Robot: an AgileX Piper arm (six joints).
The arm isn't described. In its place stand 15 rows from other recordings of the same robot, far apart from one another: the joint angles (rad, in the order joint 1, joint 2, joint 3, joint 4, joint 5, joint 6), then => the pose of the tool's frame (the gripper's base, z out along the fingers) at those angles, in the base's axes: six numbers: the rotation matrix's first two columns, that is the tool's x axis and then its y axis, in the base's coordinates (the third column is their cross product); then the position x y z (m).
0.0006 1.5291 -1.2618 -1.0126 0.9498 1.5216 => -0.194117 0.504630 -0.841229 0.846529 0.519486 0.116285 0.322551 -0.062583 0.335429
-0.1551 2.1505 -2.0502 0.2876 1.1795 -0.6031 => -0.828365 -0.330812 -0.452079 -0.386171 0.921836 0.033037 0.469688 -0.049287 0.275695
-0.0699 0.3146 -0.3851 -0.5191 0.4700 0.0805 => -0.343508 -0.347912 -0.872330 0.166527 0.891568 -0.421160 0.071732 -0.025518 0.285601
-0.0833 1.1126 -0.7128 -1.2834 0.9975 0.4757 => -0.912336 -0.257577 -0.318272 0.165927 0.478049 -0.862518 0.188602 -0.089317 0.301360
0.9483 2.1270 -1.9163 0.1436 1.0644 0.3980 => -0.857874 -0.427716 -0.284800 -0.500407 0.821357 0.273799 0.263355 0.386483 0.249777
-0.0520 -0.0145 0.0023 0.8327 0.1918 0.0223 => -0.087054 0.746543 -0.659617 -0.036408 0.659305 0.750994 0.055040 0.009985 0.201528
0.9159 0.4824 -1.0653 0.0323 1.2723 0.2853 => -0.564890 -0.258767 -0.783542 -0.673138 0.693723 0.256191 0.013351 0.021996 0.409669
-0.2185 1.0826 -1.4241 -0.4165 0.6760 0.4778 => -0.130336 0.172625 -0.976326 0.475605 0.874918 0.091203 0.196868 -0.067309 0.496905
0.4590 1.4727 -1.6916 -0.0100 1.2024 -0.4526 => -0.435693 -0.706703 -0.557442 -0.701490 0.654657 -0.281668 0.269388 0.132186 0.433282
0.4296 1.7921 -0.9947 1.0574 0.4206 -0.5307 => -0.915369 0.061540 -0.397885 -0.175710 0.828109 0.532318 0.309453 0.177373 0.175227
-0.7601 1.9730 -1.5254 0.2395 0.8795 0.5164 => -0.140993 0.977302 -0.158119 0.919469 0.188474 0.345042 0.314951 -0.276459 0.215705
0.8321 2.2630 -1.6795 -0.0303 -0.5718 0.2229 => -0.097487 0.184212 -0.978040 -0.745617 0.637397 0.194373 0.356879 0.394088 0.222534
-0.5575 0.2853 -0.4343 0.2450 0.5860 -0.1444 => -0.253799 0.229395 -0.939662 0.433086 0.895601 0.101663 0.060481 -0.023323 0.289863
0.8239 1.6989 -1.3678 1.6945 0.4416 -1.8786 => 0.037834 -0.186141 -0.981794 -0.955227 0.281780 -0.090234 0.246149 0.322683 0.343725
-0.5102 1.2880 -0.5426 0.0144 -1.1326 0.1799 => 0.483905 -0.058892 -0.873137 0.416117 0.893208 0.170372 0.218490 -0.123632 0.310533
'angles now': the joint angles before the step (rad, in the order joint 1, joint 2, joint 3, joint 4, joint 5, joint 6). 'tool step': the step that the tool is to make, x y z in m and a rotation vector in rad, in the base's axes. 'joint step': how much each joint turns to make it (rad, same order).
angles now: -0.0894, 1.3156, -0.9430, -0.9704, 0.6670, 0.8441
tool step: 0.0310, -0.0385, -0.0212, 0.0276, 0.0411, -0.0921
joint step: -0.1240, 0.1676, -0.0887, 0.0001, -0.0497, 0.0122
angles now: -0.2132, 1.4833, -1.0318, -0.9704, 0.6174, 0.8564
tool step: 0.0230, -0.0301, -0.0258, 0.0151, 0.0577, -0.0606
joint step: -0.0732, 0.1461, -0.0738, -0.0102, -0.0168, 0.0069
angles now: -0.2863, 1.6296, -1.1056, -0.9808, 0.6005, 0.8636
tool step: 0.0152, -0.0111, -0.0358, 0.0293, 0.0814, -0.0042
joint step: -0.0205, 0.1183, -0.0212, -0.0035, -0.0195, -0.0004
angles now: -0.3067, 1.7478, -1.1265, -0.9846, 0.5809, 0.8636
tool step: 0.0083, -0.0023, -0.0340, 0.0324, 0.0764, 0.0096
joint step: -0.0020, 0.0919, 0.0002, -0.0002, -0.0169, 0.0004
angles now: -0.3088, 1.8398, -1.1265, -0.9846, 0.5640, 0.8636
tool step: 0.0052, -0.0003, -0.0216, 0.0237, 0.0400, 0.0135
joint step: -0.0001, 0.0591, -0.0023, -0.0001, -0.0206, 0.0001
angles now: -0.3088, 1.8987, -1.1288, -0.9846, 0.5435, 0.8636
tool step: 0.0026, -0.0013, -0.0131, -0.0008, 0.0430, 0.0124
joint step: 0.0000, 0.0393, -0.0069, -0.0067, 0.0040, -0.0139
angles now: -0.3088, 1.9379, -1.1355, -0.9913, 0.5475, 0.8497
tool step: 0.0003, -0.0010, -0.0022, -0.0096, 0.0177, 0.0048
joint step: -0.0001, 0.0085, -0.0035, -0.0072, 0.0098, -0.0082
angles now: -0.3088, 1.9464, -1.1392, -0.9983, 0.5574, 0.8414
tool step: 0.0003, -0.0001, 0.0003, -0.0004, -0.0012, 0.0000
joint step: 0.0000, 0.0001, -0.0014, 0.0000, 0.0000, -0.0001
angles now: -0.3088, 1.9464, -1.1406, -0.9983, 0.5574, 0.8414
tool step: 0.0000, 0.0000, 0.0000, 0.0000, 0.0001, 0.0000
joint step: 0.0000, 0.0000, 0.0000, 0.0001, 0.0001, -0.0002
